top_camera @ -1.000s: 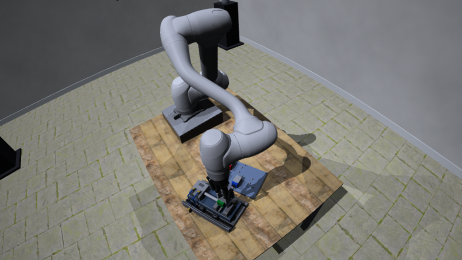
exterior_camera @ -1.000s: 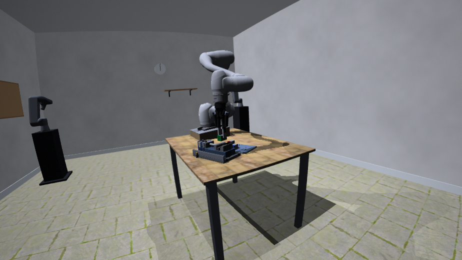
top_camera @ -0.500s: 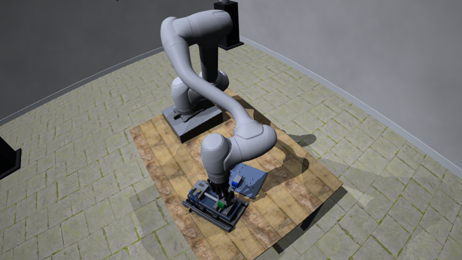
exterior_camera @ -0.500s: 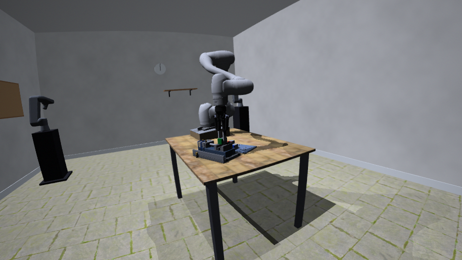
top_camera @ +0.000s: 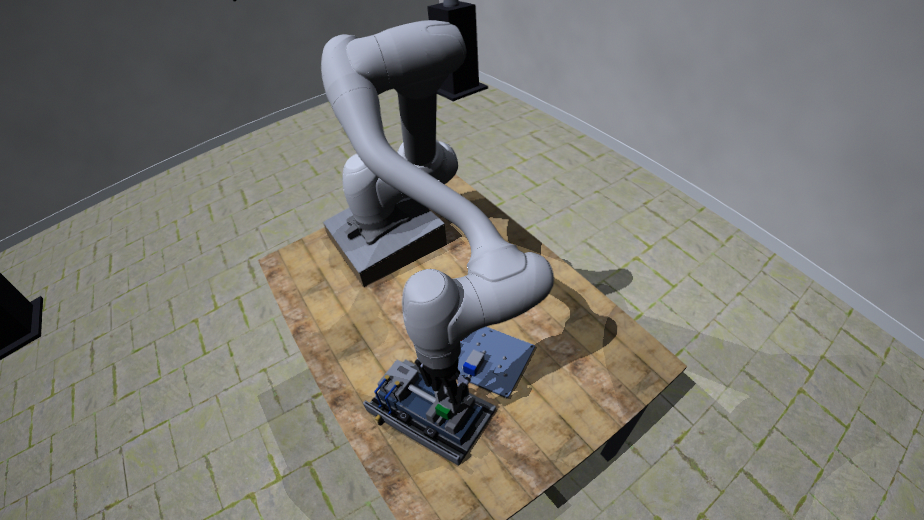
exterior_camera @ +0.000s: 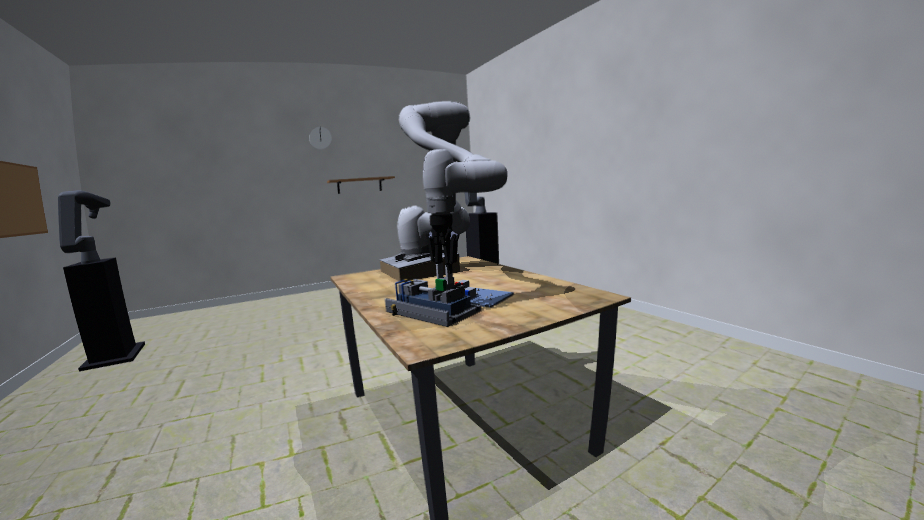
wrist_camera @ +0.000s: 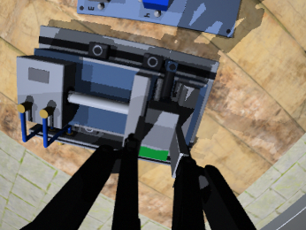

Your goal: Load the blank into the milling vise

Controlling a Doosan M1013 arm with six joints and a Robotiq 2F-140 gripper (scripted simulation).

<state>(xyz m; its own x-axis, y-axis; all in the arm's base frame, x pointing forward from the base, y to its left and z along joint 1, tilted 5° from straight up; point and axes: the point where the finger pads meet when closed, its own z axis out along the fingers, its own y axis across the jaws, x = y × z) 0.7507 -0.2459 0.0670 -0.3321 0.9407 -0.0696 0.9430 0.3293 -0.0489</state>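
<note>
The work stop rod is 60 mm below my hand, 50 mm to the left of it and 20 mm behind it. Also, from my hand: blue-ended blank (160 mm to the left, 120 mm below, 100 mm behind); then hose block (160 mm behind, 70 mm below, 50 mm to the right); then moving jaw (70 mm below, 30 mm behind).
</note>
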